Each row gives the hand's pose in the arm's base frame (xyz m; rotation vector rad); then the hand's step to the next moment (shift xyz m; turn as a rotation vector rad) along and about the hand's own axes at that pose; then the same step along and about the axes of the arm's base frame.
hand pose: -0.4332 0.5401 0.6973 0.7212 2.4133 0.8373
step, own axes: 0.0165 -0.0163 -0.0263 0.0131 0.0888 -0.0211
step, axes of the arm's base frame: -0.0329 -0.0117 0.0031 0.0061 0.0591 0.0705
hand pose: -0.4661 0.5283 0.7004 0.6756 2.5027 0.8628
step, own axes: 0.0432 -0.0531 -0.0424 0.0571 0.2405 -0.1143
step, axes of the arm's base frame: -0.0728 -0.0319 -0.0132 -0.0303 0.1462 0.2278
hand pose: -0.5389 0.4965 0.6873 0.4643 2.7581 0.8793
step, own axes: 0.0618 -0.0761 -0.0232 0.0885 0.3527 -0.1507
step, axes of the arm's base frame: -0.0818 -0.0489 -0.0327 -0.0439 0.2249 0.3200
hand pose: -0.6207 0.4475 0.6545 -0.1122 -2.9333 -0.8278
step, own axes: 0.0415 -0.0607 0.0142 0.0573 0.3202 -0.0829
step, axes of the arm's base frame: -0.0480 -0.0423 -0.0390 -0.0207 0.2314 0.2423
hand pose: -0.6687 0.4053 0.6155 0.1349 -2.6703 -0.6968
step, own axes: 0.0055 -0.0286 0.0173 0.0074 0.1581 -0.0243
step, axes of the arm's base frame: -0.0117 -0.0182 -0.0261 0.0028 0.1256 0.0993
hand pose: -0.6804 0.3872 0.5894 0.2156 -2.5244 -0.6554
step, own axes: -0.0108 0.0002 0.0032 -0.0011 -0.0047 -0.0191
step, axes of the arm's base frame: 0.0075 0.0044 -0.0071 0.0110 -0.0116 0.0115
